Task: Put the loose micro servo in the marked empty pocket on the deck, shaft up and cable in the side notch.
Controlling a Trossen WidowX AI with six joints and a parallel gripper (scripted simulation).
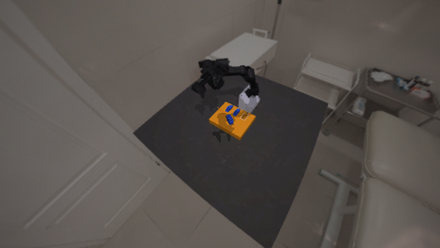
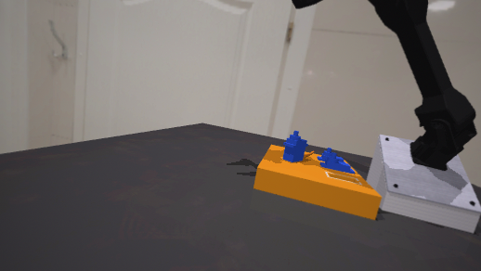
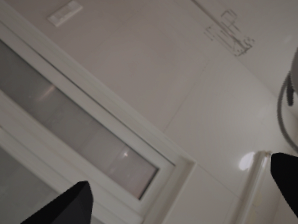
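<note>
Now: gripper tip 22 cm past the orange deck, 7 cm to the left of it and 52 cm above it.
</note>
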